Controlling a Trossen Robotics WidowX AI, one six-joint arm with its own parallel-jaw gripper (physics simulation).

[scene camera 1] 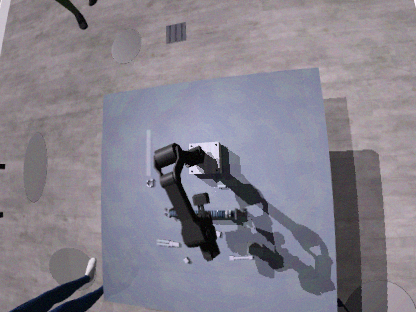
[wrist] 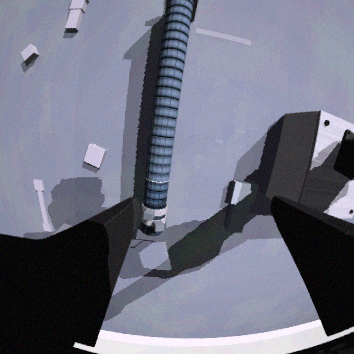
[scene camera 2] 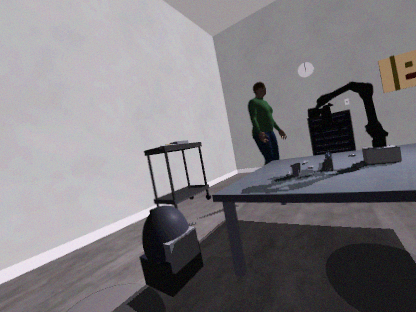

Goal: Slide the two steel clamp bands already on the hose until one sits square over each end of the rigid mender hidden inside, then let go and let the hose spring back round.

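A blue ribbed hose lies straight along the table. In the wrist view, bright steel banding shows close around its near end, and a thin pale line crosses the hose a little farther up. I cannot tell the two clamp bands apart there. The far end is cut off by the frame. The rigid mender is hidden inside. My gripper is open and empty, above the table near the hose's banded end. That end lies between the fingertips in the picture, much closer to the left one. The arm covers part of the hose in scene camera 1.
The arm's pale base stands beside the hose, with a small white block between. Across the hose are a white block, a small cube, a forked piece and a thin bar.
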